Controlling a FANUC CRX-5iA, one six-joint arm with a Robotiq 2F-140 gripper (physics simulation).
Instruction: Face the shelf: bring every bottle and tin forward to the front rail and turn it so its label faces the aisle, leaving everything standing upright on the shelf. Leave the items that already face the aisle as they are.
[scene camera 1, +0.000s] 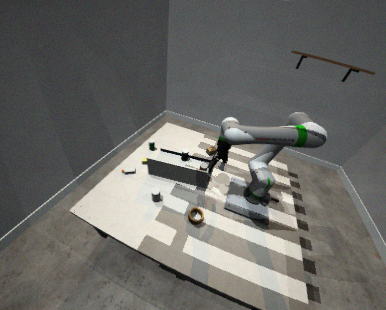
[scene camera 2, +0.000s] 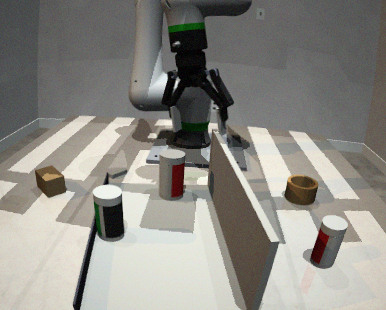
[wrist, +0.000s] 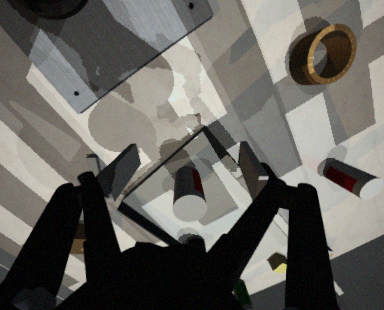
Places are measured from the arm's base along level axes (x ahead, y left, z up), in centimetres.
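Where they show: gripper, fingertip midpoint: (scene camera 1: 215, 172) (scene camera 2: 199, 132) (wrist: 187, 153); arm's base at its link origin: (scene camera 1: 252, 195) (scene camera 2: 190, 141).
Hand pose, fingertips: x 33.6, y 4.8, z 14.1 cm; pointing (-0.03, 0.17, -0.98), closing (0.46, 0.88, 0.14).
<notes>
Each offset is from my fingertips to the centre of the thing. "pt": to the spot under its first point.
The shelf has a tall back panel (scene camera 1: 177, 173) (scene camera 2: 240, 220) and a low dark front rail (scene camera 1: 172, 151) (scene camera 2: 86, 265) (wrist: 150, 225). A white can with a red label {dx +10.1, dy -5.4, dz -8.1 cm} (scene camera 2: 171, 175) (wrist: 190, 197) stands upright on it, away from the rail; its red side is turned towards the back panel. A white-capped tin {dx +30.5, dy -14.9, dz -8.6 cm} (scene camera 1: 185, 155) (scene camera 2: 109, 212) with green and black sides stands close to the rail, green towards it. Another red-labelled can {dx +31.3, dy +29.8, dz -10.9 cm} (scene camera 1: 156, 196) (scene camera 2: 330, 242) (wrist: 350, 180) stands outside, behind the panel. My gripper (scene camera 1: 219, 162) (scene camera 2: 197, 117) (wrist: 187, 153) is open and empty, above the shelf's robot-side end.
A wooden block {dx +11.8, dy -39.8, dz -13.4 cm} (scene camera 1: 212, 150) (scene camera 2: 50, 181) lies beyond the rail side. A wooden ring {dx +1.3, dy +30.1, dz -13.4 cm} (scene camera 1: 196, 221) (scene camera 2: 301, 194) (wrist: 300, 62) stands behind the panel side. A green can {pt dx +62.3, dy -12.0, dz -10.6 cm} (scene camera 1: 152, 146) (wrist: 242, 292), a yellow object {dx +58.9, dy +4.1, dz -14.0 cm} (scene camera 1: 144, 161) (wrist: 278, 266) and a small tool {dx +63.8, dy +19.5, dz -14.5 cm} (scene camera 1: 130, 172) are near the far end.
</notes>
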